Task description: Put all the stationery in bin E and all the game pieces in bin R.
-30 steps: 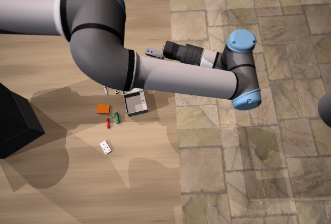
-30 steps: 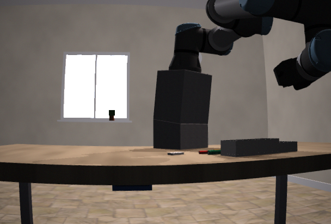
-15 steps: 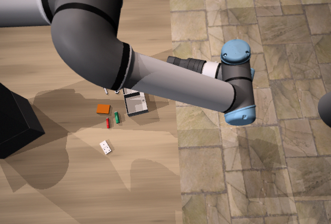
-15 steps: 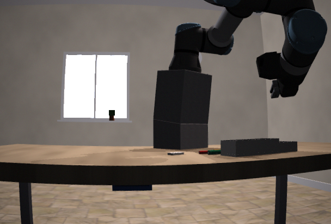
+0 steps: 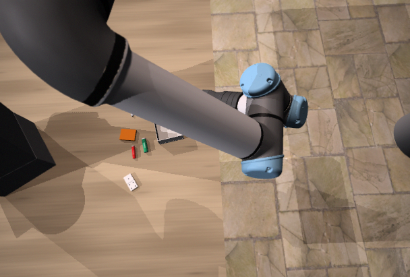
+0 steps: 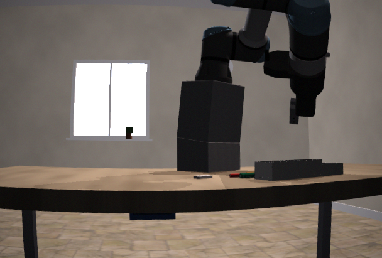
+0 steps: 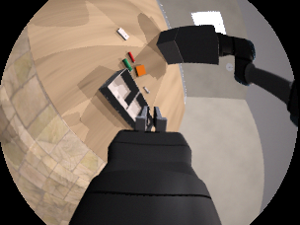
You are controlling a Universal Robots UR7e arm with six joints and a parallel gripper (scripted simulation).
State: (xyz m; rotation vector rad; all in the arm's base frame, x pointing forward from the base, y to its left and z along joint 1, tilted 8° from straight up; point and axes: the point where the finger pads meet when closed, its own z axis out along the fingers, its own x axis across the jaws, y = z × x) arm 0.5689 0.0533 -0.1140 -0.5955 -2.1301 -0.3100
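Right now my hand is 9 cm past the tray, 7 cm to the right of it and 13 cm above it. Round my hand: green marker: 16 cm behind, 6 cm to the right, 15 cm below; then nut: 16 cm behind, 6 cm to the left, 15 cm below; then red marker: 20 cm behind, 8 cm to the right, 15 cm below.
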